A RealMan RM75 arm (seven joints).
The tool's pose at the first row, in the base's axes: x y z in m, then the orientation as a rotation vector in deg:
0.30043 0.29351 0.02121 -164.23 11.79 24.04
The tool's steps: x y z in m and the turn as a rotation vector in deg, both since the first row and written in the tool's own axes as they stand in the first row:
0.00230 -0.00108 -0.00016 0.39 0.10 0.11
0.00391 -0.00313 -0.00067 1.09 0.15 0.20
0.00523 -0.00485 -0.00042 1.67 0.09 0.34
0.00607 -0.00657 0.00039 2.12 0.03 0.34
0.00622 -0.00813 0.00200 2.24 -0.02 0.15
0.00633 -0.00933 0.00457 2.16 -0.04 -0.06
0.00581 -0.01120 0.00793 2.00 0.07 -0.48
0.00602 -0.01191 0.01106 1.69 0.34 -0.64
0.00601 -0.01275 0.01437 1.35 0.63 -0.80
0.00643 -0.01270 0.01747 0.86 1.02 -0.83
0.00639 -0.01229 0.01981 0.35 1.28 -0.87
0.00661 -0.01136 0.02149 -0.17 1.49 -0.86
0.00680 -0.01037 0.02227 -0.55 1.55 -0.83
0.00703 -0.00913 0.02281 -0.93 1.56 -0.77
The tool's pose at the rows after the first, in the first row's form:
0.30284 0.29427 0.02090 -163.88 12.03 23.83
0.30486 0.29595 0.02133 -163.21 12.27 23.62
0.30634 0.29753 0.02107 -162.62 12.54 23.61
0.30722 0.29930 0.02043 -162.17 12.60 23.60
0.30720 0.30119 0.01922 -162.03 12.34 23.60
0.30683 0.30298 0.01705 -162.10 12.02 23.61
0.30577 0.30568 0.01447 -162.28 11.42 23.41
0.30526 0.30713 0.01165 -162.65 11.19 23.07
0.30452 0.30878 0.00875 -163.06 10.96 22.70
0.30409 0.30947 0.00573 -163.64 10.91 22.24
0.30337 0.30967 0.00347 -164.20 10.82 21.98
0.30297 0.30917 0.00165 -164.77 10.79 21.79
0.30277 0.30840 0.00065 -165.15 10.78 21.79
0.30264 0.30732 -0.00018 -165.53 10.81 21.86

